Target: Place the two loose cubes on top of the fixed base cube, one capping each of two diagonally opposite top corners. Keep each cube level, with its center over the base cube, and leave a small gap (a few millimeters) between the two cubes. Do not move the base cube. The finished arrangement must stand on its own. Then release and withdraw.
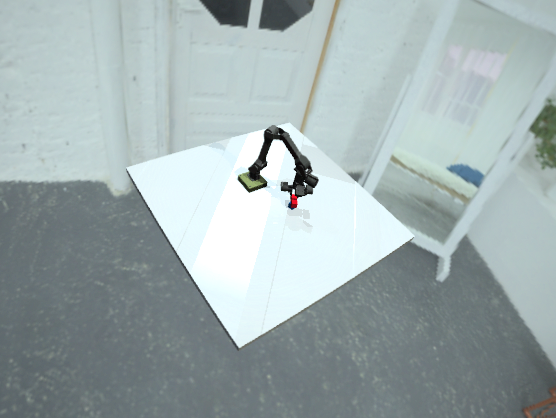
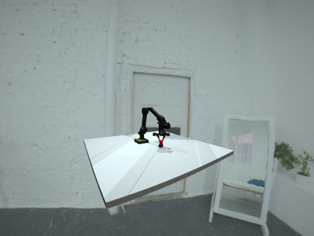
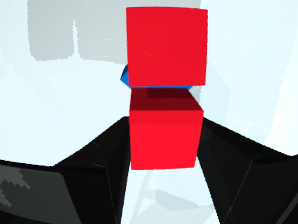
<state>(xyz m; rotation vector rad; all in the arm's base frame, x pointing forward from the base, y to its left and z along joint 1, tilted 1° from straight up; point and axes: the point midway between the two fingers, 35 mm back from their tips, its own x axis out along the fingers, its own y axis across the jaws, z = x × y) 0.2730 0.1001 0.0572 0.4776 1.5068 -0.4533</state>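
Now: the blue cube 10 mm ahead of my gripper tip, 10 mm to the right of it and 40 mm below it.
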